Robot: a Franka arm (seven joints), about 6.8 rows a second.
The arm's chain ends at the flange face. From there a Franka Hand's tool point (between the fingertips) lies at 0.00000 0.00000 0.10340 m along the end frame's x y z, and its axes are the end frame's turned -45 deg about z.
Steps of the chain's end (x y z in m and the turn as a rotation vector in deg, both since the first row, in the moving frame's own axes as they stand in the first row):
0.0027 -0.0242 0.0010 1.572 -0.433 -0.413
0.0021 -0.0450 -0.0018 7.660 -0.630 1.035
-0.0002 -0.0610 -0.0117 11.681 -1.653 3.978
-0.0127 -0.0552 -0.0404 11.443 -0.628 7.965
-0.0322 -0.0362 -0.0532 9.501 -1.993 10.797
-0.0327 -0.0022 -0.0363 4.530 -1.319 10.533
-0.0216 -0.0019 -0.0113 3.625 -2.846 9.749
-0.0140 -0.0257 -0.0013 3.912 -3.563 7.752
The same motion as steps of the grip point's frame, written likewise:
0.0205 -0.0178 0.0010 1.418 0.805 -0.413
0.0423 -0.0408 -0.0027 5.862 4.971 1.035
0.0563 -0.0597 -0.0139 9.429 7.091 3.978
0.0448 -0.0623 -0.0425 8.535 7.647 7.965
0.0137 -0.0620 -0.0547 8.127 5.309 10.797
-0.0168 -0.0317 -0.0366 4.136 2.271 10.533
-0.0122 -0.0247 -0.0116 4.576 0.551 9.749
0.0094 -0.0375 -0.0017 5.286 0.247 7.752

